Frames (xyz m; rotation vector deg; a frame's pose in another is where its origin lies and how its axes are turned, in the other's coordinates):
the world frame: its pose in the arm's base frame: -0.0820 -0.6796 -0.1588 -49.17 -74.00 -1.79
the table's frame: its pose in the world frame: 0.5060 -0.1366 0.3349 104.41 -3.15 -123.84
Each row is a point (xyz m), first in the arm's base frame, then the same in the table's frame.
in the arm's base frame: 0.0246 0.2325 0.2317
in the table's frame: -0.2959 -0.5077 -0.3276
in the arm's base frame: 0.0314 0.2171 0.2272
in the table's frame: -0.2796 -0.5079 -0.3215
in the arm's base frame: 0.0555 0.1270 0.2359
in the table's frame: -0.1938 -0.4756 -0.3022
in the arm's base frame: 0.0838 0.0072 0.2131
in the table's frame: -0.0821 -0.4543 -0.2499
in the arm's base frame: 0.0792 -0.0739 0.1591
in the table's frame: -0.0212 -0.4531 -0.1737
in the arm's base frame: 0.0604 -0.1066 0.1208
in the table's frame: -0.0071 -0.4545 -0.1218
